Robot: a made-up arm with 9 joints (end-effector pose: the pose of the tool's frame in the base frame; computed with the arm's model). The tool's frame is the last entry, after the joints. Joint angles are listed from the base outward.
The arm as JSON. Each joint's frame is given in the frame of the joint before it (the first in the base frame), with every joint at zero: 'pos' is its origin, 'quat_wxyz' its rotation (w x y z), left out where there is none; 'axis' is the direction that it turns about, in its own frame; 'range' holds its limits. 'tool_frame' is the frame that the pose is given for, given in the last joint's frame.
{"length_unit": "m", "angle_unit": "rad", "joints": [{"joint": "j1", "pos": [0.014, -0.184, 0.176], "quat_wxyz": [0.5, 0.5, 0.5, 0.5], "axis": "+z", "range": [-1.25, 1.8]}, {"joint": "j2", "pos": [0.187, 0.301, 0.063], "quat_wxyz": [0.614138, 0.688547, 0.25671, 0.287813], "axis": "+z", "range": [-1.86, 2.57]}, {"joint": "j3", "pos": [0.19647, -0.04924, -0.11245], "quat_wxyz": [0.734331, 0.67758, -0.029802, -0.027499], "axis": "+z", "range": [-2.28, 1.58]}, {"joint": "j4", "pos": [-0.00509, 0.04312, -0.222], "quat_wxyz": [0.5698, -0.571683, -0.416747, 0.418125], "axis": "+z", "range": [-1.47, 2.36]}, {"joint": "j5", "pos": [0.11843, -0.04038, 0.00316], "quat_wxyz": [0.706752, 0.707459, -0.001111, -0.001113], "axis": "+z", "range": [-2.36, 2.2]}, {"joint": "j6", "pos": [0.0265, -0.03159, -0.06], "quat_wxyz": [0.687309, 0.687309, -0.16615, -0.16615], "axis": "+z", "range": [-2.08, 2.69]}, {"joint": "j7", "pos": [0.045, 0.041, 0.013], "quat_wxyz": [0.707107, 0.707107, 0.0, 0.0], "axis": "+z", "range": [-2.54, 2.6]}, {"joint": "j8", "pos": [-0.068, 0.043, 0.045], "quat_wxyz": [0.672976, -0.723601, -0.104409, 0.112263], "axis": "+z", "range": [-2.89, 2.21]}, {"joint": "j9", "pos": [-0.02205, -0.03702, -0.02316], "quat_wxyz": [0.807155, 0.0, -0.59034, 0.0], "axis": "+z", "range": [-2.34, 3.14]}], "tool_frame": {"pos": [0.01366, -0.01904, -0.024], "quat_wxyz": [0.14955, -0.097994, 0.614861, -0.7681]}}
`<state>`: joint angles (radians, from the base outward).
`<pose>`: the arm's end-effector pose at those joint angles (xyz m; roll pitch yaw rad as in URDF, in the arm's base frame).
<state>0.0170 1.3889 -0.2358 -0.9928 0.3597 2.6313 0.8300 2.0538 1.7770</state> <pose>0.3631 0.0022 0.4319 -1.6325 0.2499 -0.3053</pose>
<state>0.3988 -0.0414 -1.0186 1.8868 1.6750 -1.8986 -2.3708 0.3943 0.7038</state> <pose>0.3616 -0.2359 0.6928 2.9057 -1.4948 -2.4866</pose>
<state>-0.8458 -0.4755 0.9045 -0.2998 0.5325 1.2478 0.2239 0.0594 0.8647</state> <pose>0.2040 0.3297 0.1313 -2.8344 0.6610 -1.2536</pose>
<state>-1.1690 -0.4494 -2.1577 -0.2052 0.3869 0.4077 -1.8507 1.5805 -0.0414</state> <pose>0.0466 0.6337 0.3070 -2.3225 0.8152 0.1151</pose>
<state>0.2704 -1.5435 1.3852 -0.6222 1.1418 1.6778 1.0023 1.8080 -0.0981</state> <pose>0.0454 -0.0681 0.6368 2.6363 0.7615 -2.1378</pose>
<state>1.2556 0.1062 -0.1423 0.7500 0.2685 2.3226 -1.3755 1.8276 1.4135</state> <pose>0.3406 -0.5607 0.6755 -1.2298 0.7318 2.4144</pose>
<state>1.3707 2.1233 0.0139 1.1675 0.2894 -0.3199 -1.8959 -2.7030 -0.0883</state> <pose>0.1586 -0.1911 -0.0464 -1.4375 -1.2142 -0.5153</pose>
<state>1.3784 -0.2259 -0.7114 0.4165 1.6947 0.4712 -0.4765 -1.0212 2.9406</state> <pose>0.3006 -0.6728 0.7585 -0.7735 -1.4196 0.3589</pose>
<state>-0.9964 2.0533 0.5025 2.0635 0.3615 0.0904 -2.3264 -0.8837 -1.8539</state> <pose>0.2052 -0.2519 0.5001 2.8711 0.6341 2.7506</pose>
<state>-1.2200 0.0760 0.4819 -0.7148 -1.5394 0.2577 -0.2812 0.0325 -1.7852</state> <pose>0.3027 0.2981 0.0206 -2.5549 -0.3819 3.0116</pose>
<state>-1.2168 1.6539 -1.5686 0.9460 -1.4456 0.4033 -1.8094 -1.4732 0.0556</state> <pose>0.2701 0.0825 0.3137 2.7534 0.9511 -1.5906</pose>
